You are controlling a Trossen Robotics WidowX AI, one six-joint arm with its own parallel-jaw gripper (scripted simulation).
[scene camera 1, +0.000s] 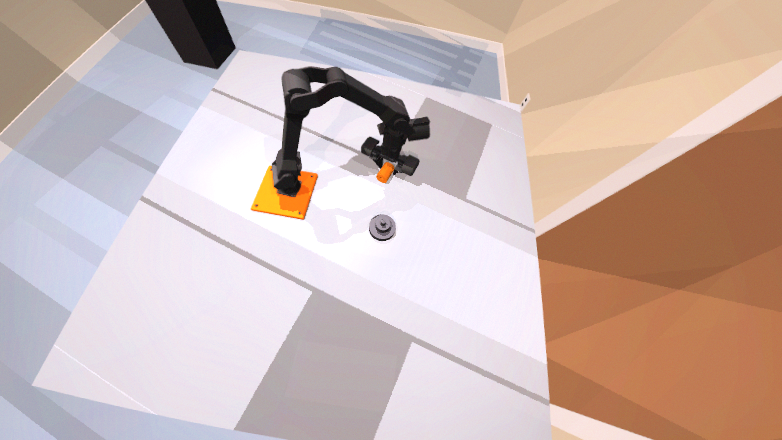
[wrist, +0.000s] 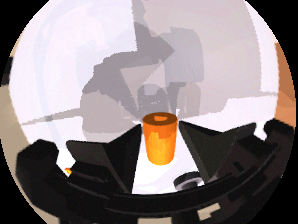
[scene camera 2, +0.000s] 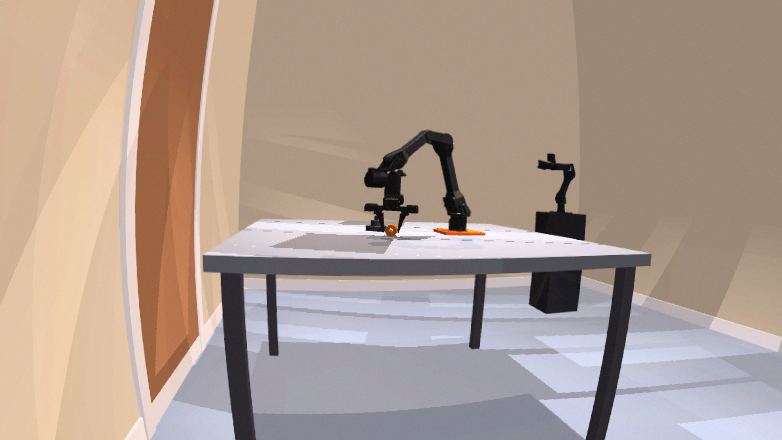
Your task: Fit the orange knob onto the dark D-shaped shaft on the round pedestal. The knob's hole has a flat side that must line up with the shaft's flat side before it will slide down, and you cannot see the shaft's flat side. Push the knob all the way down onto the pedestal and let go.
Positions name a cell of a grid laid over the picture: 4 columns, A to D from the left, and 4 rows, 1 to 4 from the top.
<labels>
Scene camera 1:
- my gripper: B2
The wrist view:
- my gripper: C3
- orange knob: C3
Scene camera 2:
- my gripper: B3
</labels>
